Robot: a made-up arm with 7 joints.
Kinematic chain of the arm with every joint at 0, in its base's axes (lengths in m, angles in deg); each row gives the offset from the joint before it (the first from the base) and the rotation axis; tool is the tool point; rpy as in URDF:
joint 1: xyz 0 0 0.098 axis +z
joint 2: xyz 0 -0.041 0.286 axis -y
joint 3: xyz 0 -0.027 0.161 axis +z
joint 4: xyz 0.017 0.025 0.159 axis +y
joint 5: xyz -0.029 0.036 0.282 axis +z
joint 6: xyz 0 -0.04 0.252 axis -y
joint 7: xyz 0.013 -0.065 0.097 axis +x
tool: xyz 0 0 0 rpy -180 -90 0
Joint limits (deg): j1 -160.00..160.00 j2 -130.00..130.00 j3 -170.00..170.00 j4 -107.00..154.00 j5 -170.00..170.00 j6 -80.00..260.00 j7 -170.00..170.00
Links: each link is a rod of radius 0.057 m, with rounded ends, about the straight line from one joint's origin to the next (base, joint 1, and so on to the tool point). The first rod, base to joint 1, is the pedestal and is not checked.
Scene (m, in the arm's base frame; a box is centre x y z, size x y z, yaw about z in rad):
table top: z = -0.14
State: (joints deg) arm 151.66 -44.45 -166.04 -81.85 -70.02 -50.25 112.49
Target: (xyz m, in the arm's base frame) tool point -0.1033 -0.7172 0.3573
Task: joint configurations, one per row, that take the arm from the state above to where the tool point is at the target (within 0.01 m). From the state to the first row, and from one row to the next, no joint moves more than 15 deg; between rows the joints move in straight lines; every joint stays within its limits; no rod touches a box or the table.
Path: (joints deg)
1: 144.72 -36.40 -166.40 -67.79 -66.59 -52.95 112.49
2: 137.79 -28.36 -166.76 -53.73 -63.15 -55.66 112.49
3: 130.85 -20.31 -167.12 -39.68 -59.72 -58.36 112.49
4: 123.91 -12.27 -167.48 -25.62 -56.28 -61.07 112.49
5: 116.98 -4.22 -167.84 -11.56 -52.85 -63.77 112.49
6: 110.04 3.82 -168.20 2.50 -49.41 -66.48 112.49
7: 103.11 11.87 -168.56 16.56 -45.98 -69.18 112.49
8: 96.17 19.91 -168.92 30.62 -42.55 -71.89 112.49
9: 89.23 27.96 -169.28 44.67 -39.11 -74.59 112.49
10: 82.30 36.00 -169.64 58.73 -35.68 -77.30 112.49
11: 75.36 44.05 -170.00 72.79 -32.24 -80.00 112.49

